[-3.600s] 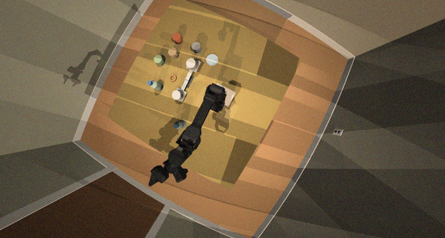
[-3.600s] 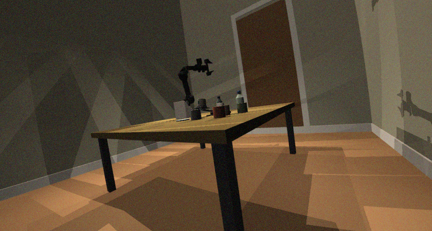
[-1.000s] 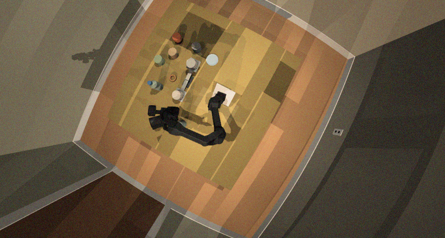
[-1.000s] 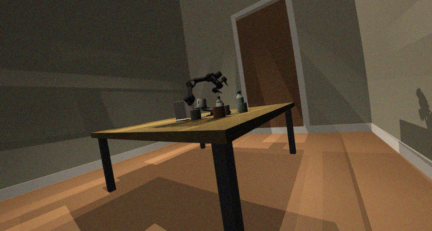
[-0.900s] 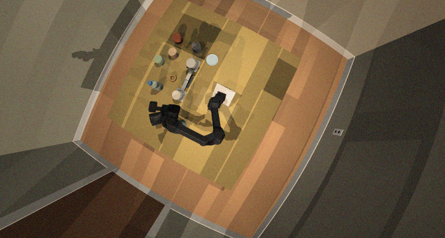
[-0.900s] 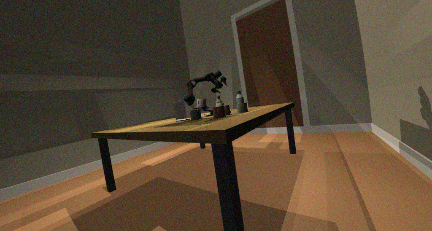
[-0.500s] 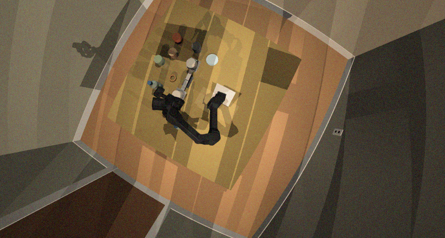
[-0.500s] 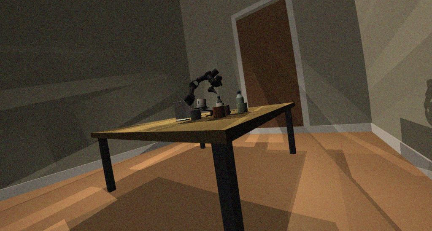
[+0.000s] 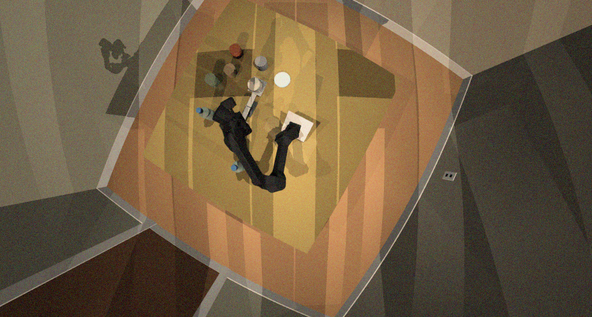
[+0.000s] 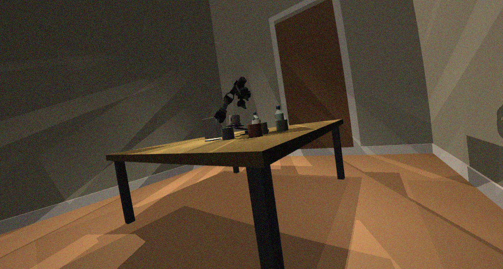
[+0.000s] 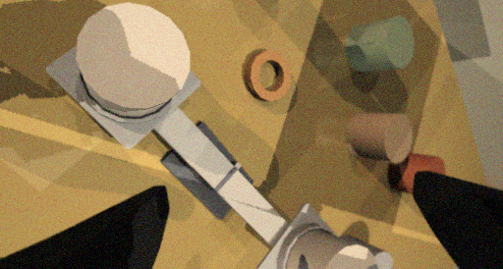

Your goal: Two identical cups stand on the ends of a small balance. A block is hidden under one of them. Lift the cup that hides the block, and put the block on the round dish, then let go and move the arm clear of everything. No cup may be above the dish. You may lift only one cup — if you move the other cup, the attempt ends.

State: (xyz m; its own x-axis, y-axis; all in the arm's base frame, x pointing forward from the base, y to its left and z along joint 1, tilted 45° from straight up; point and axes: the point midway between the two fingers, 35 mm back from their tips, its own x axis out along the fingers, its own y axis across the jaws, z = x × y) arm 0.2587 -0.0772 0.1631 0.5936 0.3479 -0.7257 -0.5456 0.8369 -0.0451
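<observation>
The cup lies 30 mm ahead of my gripper tip, 70 mm to the left of it and 160 mm below it. Also, from my gripper tip: red cylinder (220 mm ahead, 390 mm to the right, 180 mm below); round light-blue dish (110 mm behind, 320 mm to the right, 210 mm below).
</observation>
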